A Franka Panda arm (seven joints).
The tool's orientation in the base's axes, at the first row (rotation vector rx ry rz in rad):
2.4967, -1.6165, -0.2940
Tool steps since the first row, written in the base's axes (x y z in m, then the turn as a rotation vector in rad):
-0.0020, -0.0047, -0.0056, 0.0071, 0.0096, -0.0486
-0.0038, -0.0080, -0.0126, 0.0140, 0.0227, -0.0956
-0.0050, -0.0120, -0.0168, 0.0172, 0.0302, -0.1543
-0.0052, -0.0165, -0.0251, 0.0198, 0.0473, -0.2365
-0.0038, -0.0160, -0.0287, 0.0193, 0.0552, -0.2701
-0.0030, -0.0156, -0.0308, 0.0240, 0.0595, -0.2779
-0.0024, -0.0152, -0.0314, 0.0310, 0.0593, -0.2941
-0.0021, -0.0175, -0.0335, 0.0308, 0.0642, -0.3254
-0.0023, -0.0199, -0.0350, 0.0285, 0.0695, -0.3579
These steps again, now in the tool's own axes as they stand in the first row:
0.0039, 0.0024, 0.0060, -0.0020, -0.0215, 0.0451
0.0068, 0.0037, 0.0133, -0.0074, -0.0439, 0.0887
0.0103, 0.0054, 0.0178, -0.0082, -0.0634, 0.1447
0.0150, 0.0055, 0.0260, -0.0161, -0.0918, 0.2233
0.0154, 0.0032, 0.0291, -0.0208, -0.1024, 0.2558
0.0155, 0.0018, 0.0309, -0.0222, -0.1101, 0.2622
0.0155, 0.0010, 0.0313, -0.0179, -0.1200, 0.2761
0.0179, 0.0012, 0.0334, -0.0200, -0.1291, 0.3064
0.0201, 0.0020, 0.0349, -0.0231, -0.1368, 0.3384

